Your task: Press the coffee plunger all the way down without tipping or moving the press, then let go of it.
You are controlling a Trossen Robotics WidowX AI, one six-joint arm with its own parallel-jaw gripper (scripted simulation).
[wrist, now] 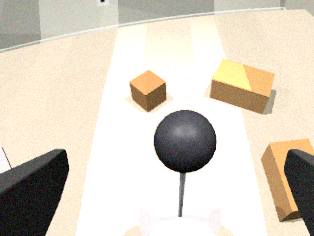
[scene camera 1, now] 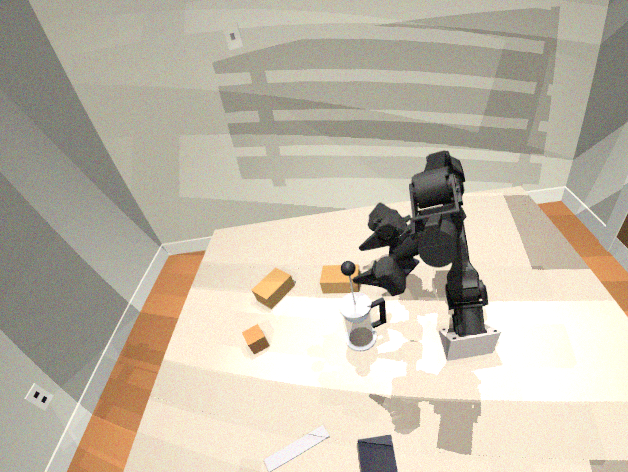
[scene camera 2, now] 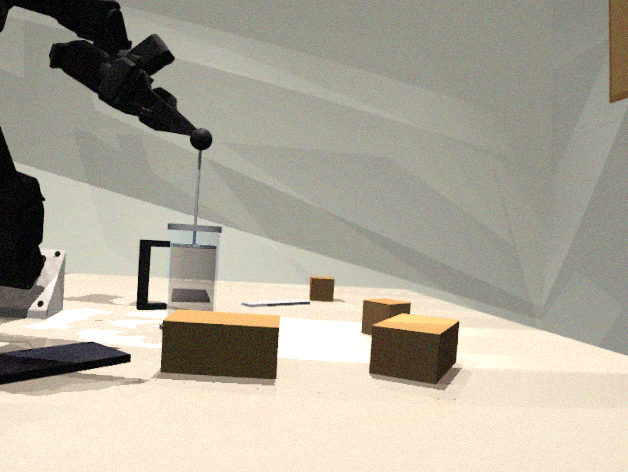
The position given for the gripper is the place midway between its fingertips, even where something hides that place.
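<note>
There's a glass coffee press (scene camera 2: 193, 250), and scene camera 1 has the press (scene camera 1: 355, 307) too. As for the gripper (scene camera 2: 188, 128), the gripper is open and holds nothing. You'd also find the gripper (scene camera 1: 356, 264) in scene camera 1, and the wrist view shows the gripper (wrist: 177, 161) as well.
</note>
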